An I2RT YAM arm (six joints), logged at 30 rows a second.
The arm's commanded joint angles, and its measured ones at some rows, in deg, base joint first. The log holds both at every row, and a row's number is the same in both.
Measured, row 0:
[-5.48 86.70 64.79 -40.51 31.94 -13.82]
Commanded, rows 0 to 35:
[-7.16 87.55 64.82 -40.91 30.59 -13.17]
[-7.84 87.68 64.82 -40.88 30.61 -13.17]
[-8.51 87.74 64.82 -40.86 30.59 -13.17]
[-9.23 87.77 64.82 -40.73 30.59 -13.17]
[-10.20 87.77 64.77 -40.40 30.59 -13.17]
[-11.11 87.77 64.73 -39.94 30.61 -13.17]
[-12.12 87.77 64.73 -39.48 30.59 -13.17]
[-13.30 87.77 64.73 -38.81 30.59 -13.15]
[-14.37 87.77 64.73 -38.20 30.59 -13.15]
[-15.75 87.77 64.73 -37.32 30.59 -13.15]
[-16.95 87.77 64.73 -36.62 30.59 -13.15]
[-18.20 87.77 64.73 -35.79 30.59 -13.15]
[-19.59 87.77 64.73 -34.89 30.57 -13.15]
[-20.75 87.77 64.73 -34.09 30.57 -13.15]
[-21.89 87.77 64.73 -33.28 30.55 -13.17]
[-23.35 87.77 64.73 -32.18 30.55 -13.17]
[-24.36 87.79 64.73 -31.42 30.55 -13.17]
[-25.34 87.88 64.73 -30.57 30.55 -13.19]
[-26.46 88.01 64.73 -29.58 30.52 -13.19]
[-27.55 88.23 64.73 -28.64 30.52 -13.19]
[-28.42 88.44 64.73 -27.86 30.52 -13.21]
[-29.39 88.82 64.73 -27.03 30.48 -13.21]
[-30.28 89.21 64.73 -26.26 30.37 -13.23]
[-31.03 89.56 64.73 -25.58 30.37 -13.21]
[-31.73 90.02 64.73 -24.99 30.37 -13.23]
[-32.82 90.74 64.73 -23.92 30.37 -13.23]
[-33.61 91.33 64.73 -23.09 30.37 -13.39]
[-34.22 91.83 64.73 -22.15 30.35 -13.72]
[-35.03 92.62 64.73 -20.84 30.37 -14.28]
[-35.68 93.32 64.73 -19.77 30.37 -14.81]
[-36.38 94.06 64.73 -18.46 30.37 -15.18]
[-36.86 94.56 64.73 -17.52 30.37 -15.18]
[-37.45 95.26 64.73 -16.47 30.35 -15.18]
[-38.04 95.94 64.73 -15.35 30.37 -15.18]
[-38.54 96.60 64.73 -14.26 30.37 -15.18]
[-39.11 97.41 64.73 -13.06 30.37 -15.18]
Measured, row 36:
[-37.71 95.39 64.79 -14.96 31.09 -14.79]
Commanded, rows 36 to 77:
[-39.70 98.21 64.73 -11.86 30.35 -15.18]
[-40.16 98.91 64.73 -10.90 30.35 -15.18]
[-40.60 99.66 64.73 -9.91 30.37 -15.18]
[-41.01 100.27 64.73 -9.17 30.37 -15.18]
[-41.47 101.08 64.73 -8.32 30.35 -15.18]
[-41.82 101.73 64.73 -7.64 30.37 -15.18]
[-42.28 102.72 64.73 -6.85 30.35 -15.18]
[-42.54 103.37 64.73 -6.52 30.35 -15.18]
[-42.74 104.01 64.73 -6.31 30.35 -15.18]
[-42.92 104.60 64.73 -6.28 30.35 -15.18]
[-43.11 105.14 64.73 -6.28 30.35 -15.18]
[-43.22 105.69 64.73 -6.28 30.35 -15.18]
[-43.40 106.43 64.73 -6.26 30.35 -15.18]
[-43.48 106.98 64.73 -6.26 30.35 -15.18]
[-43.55 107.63 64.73 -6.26 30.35 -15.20]
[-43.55 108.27 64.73 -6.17 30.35 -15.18]
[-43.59 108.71 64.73 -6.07 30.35 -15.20]
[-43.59 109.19 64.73 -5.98 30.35 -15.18]
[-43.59 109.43 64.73 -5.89 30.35 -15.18]
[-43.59 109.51 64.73 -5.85 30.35 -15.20]
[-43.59 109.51 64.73 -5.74 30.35 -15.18]
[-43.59 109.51 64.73 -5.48 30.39 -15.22]
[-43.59 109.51 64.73 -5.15 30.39 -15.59]
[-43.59 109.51 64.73 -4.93 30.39 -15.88]
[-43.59 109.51 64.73 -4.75 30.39 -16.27]
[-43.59 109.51 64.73 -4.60 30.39 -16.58]
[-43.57 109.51 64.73 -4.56 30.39 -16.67]
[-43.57 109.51 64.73 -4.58 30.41 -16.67]
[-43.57 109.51 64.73 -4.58 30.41 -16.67]
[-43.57 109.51 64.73 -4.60 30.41 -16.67]
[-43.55 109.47 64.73 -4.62 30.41 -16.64]
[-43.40 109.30 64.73 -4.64 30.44 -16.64]
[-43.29 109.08 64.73 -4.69 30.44 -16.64]
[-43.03 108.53 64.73 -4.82 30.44 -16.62]
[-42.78 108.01 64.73 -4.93 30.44 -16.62]
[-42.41 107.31 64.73 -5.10 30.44 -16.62]
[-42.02 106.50 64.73 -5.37 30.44 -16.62]
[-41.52 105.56 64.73 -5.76 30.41 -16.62]
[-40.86 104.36 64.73 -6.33 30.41 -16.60]
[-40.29 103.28 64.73 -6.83 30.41 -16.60]
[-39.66 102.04 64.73 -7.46 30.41 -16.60]
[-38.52 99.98 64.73 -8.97 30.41 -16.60]
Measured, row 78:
[-41.23 106.37 64.79 -7.09 31.09 -16.73]
